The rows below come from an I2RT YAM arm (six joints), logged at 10 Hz.
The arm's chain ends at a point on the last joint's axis. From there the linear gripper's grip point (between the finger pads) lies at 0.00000 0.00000 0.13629 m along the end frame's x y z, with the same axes.
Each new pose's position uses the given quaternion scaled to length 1; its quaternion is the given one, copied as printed.
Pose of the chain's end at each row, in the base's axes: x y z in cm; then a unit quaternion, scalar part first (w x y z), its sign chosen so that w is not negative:
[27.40, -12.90, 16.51, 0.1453, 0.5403, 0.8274, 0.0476]
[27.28, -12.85, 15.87, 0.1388, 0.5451, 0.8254, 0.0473]
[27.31, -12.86, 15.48, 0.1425, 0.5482, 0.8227, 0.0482]
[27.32, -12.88, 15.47, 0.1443, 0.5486, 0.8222, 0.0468]
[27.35, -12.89, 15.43, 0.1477, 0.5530, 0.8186, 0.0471]
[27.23, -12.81, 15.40, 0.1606, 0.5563, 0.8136, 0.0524]
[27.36, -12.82, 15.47, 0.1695, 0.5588, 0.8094, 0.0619]
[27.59, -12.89, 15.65, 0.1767, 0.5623, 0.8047, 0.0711]
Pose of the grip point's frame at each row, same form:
[31.38, -13.97, 3.52, 0.1453, 0.5403, 0.8274, 0.0476]
[31.11, -13.85, 2.83, 0.1388, 0.5451, 0.8254, 0.0473]
[31.23, -13.91, 2.47, 0.1425, 0.5482, 0.8227, 0.0482]
[31.25, -13.99, 2.47, 0.1443, 0.5486, 0.8222, 0.0468]
[31.36, -14.07, 2.46, 0.1477, 0.5530, 0.8186, 0.0471]
[31.59, -14.08, 2.55, 0.1606, 0.5563, 0.8136, 0.0524]
[32.04, -14.04, 2.73, 0.1695, 0.5588, 0.8094, 0.0619]
[32.56, -14.04, 3.01, 0.1767, 0.5623, 0.8047, 0.0711]

